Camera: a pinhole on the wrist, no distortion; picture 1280 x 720 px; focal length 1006.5 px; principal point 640.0 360.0 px. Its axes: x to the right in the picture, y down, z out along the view. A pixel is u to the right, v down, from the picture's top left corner.
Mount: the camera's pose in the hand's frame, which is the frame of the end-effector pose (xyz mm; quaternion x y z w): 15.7 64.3 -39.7 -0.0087 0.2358 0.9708 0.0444
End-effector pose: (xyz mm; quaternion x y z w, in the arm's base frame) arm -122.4 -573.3 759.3 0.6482 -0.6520 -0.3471 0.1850
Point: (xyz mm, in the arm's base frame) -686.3 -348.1 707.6
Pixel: 942.3 355.2
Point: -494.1 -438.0 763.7
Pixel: 956.0 322.0
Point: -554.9 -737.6 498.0
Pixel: 103.0 641.4
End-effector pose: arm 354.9 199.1 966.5 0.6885 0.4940 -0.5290 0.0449
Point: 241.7 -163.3 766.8
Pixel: 827.3 555.7
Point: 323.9 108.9 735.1
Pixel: 140.2 497.9
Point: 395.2 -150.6 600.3
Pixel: 571.3 133.2
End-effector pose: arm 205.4 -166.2 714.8 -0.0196 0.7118 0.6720 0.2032
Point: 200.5 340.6 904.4
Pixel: 530.1 523.9
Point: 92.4 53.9 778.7
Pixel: 68.8 563.5
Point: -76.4 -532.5 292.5
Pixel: behind the camera
